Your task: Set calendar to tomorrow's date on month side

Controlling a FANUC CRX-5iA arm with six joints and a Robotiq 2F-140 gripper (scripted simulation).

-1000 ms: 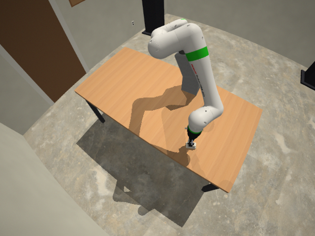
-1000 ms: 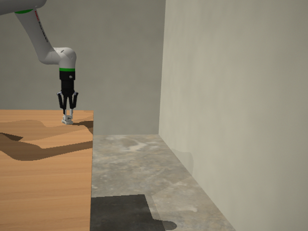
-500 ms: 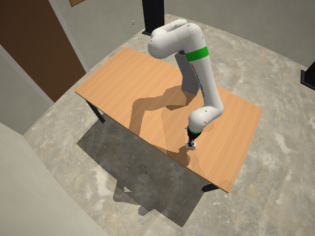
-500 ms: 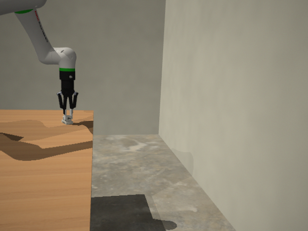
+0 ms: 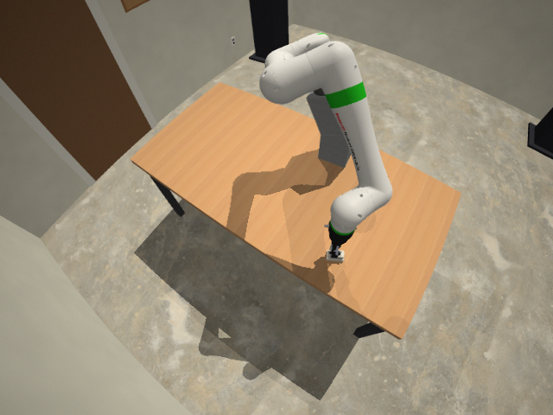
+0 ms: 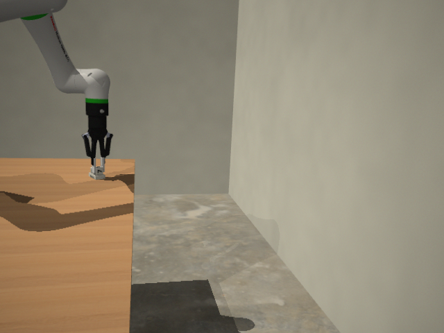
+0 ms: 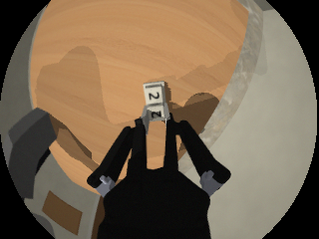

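My hand is 1 cm past the calendar tray, 2 cm to the right of it and 5 cm above it. The rest, counted from my hand: white date cube: 3 cm below.
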